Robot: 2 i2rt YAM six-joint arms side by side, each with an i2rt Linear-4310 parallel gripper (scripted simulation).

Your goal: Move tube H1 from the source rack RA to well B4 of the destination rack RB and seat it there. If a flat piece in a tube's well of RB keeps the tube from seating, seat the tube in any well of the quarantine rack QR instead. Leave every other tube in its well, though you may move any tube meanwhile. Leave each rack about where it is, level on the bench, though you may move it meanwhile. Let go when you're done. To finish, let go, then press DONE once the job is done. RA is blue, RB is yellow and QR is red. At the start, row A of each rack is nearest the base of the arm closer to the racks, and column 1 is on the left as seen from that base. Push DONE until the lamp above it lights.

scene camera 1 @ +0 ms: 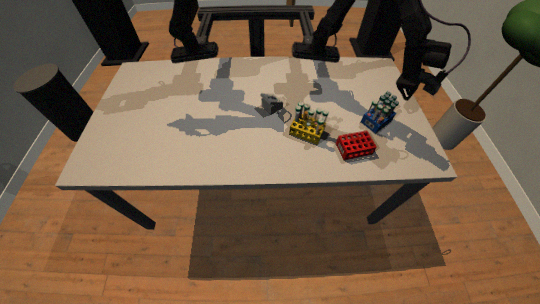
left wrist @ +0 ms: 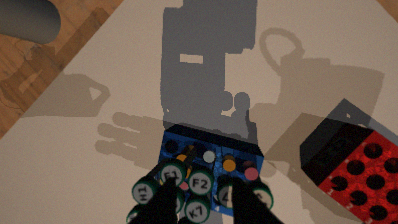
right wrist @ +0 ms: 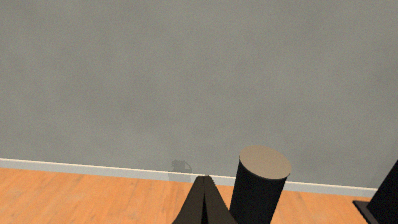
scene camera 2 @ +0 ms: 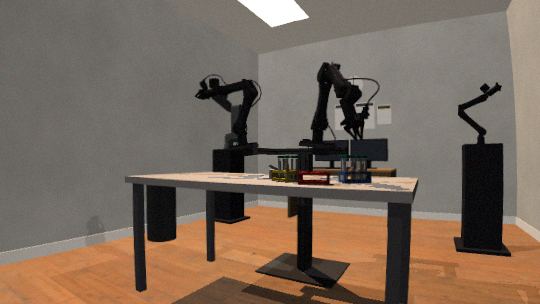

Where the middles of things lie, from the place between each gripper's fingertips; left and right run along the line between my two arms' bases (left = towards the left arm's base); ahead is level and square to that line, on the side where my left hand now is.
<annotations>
I see the tube point(left wrist: 142, 191) 130 mm below my left hand point(scene camera 1: 407, 97), 80 mm behind it and 10 mm to the left of it. Also, from my left hand: blue rack RA point(left wrist: 176, 138) (180 mm below, 50 mm behind, 30 mm to the right); red rack QR point(scene camera 1: 364, 145) (180 mm below, 170 mm to the right, 100 mm ahead).
The red rack QR lies 1100 mm to the left of my right hand, 560 mm below it and 330 mm ahead of it. Round my right hand: blue rack RA (1240 mm to the left, 560 mm below, 180 mm ahead); then tube (1280 mm to the left, 520 mm below, 150 mm ahead).
</annotations>
